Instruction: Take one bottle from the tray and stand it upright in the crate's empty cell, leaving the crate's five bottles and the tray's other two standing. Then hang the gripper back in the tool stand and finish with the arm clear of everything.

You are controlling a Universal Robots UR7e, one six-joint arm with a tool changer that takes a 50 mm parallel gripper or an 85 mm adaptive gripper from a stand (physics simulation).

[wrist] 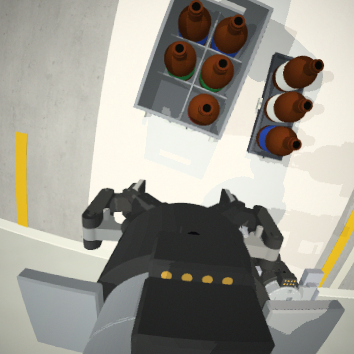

Note:
I see a bottle (203, 109) and a bottle (280, 140).

